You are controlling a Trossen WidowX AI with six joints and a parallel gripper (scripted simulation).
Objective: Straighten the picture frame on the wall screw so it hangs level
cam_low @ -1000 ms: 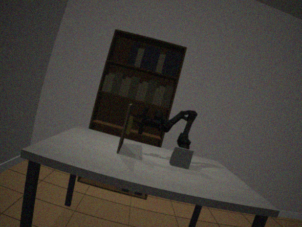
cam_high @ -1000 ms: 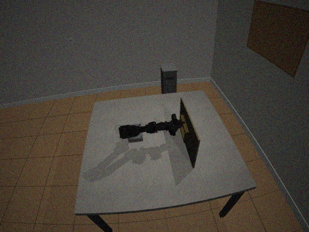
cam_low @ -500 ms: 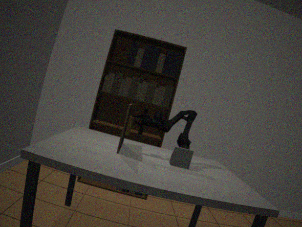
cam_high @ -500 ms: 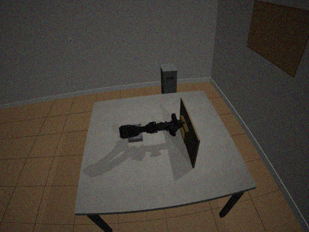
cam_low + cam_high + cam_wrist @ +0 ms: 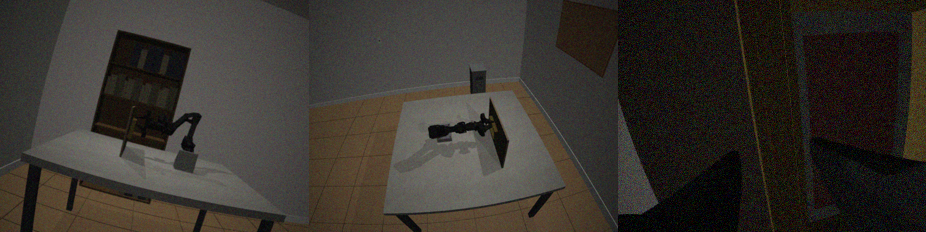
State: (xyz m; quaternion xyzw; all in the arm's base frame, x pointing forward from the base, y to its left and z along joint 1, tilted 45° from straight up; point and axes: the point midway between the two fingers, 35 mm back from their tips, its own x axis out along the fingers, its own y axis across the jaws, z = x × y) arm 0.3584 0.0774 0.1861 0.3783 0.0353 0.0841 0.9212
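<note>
The picture frame lies 50 mm below my gripper tip and 10 mm ahead of it. From my gripper tip the other things lie so: brown wall panel 70 mm below, 20 mm ahead, 10 mm to the right.
</note>
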